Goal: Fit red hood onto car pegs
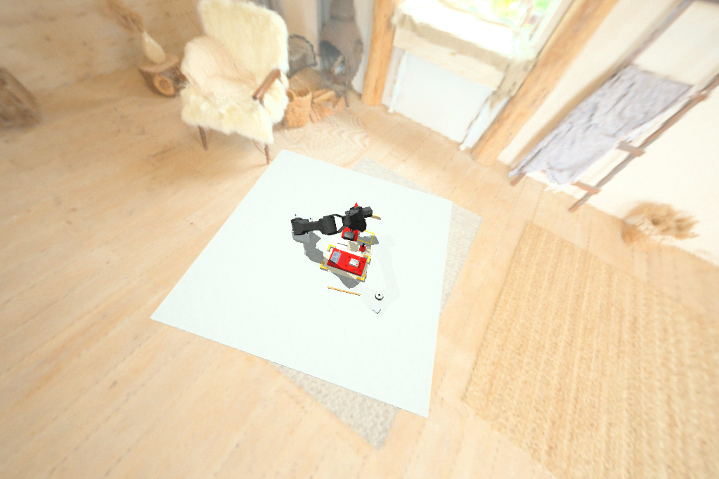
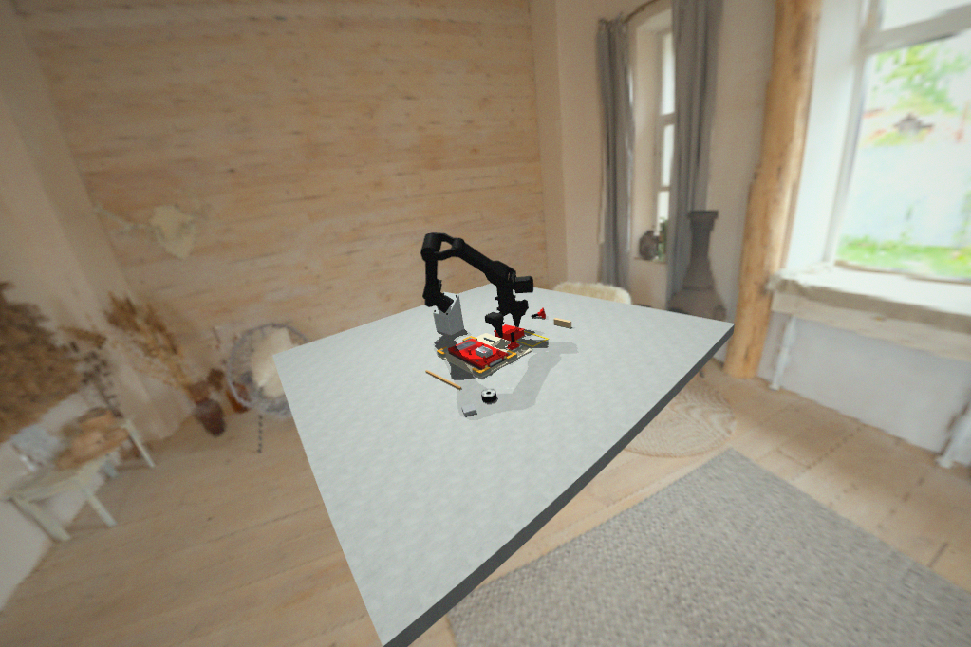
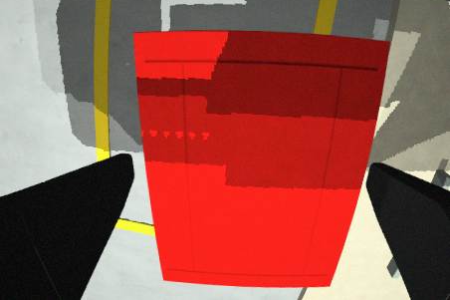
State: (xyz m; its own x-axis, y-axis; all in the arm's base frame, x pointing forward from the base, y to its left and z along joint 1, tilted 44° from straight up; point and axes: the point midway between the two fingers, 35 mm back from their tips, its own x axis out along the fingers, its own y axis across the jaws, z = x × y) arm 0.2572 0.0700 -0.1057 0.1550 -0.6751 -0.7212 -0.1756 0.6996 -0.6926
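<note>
My gripper tip is now 100 mm short of the grey holder, 70 mm to the left of it and 20 mm below it. From my gripper tip the other things lie so: wooden block (90 mm ahead, 190 mm to the left); red hood (right at my gripper tip); thin wooden stick (100 mm ahead, 350 mm to the right, 10 mm below).
</note>
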